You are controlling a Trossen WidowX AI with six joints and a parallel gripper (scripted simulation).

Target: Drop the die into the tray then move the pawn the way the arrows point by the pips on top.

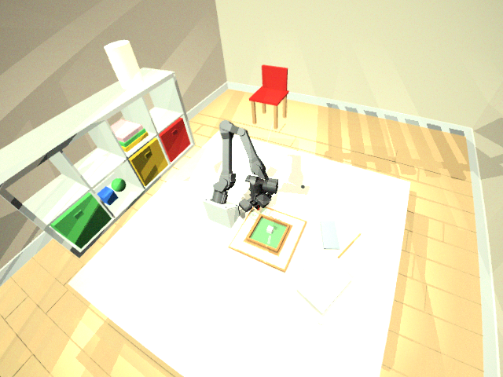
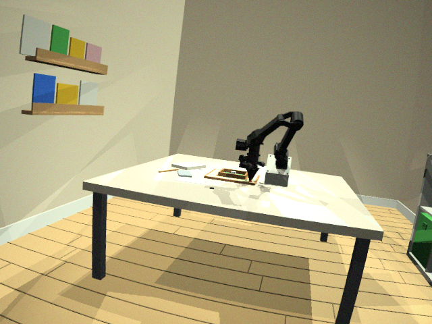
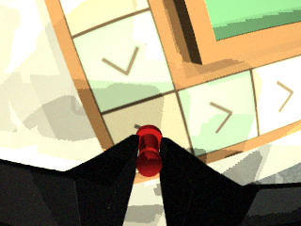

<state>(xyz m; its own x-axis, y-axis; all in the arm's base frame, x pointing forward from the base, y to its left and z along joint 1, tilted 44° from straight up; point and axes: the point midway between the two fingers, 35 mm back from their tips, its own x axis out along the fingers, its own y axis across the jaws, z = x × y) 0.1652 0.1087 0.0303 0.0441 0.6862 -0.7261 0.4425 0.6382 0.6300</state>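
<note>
Right now the white die is 11 cm ahead of my gripper tip, 10 cm to the right of it and 1 cm above it. Round my gripper tip: dice tray (12 cm to the right, 11 cm ahead, 1 cm below); red pawn (1 cm above).
</note>
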